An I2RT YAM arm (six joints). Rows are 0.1 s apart.
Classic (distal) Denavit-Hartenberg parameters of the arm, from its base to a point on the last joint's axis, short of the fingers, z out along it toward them. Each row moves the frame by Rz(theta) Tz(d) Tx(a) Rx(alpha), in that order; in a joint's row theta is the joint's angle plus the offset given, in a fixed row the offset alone. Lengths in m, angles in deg.
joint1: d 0.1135; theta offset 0; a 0.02; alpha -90
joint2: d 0; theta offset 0; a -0.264; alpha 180
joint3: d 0; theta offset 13.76; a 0.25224; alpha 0
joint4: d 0; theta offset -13.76; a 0.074; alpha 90
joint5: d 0; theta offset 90; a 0; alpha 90
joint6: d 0.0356; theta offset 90; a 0; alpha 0
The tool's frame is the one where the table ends.
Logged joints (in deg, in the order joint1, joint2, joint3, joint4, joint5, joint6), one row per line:
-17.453, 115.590, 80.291, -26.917, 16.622, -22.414
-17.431, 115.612, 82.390, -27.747, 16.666, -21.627
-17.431, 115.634, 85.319, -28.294, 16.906, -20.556
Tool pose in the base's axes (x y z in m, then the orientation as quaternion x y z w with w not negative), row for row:
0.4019, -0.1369, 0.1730, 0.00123, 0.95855, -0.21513, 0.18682
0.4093, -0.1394, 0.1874, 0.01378, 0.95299, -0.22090, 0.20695
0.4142, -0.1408, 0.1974, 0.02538, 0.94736, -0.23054, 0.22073
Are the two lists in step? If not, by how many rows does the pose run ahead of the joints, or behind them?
The pose runs 1 row ahead of the joints: the pose in row i belongs to the joints in row i + 1.
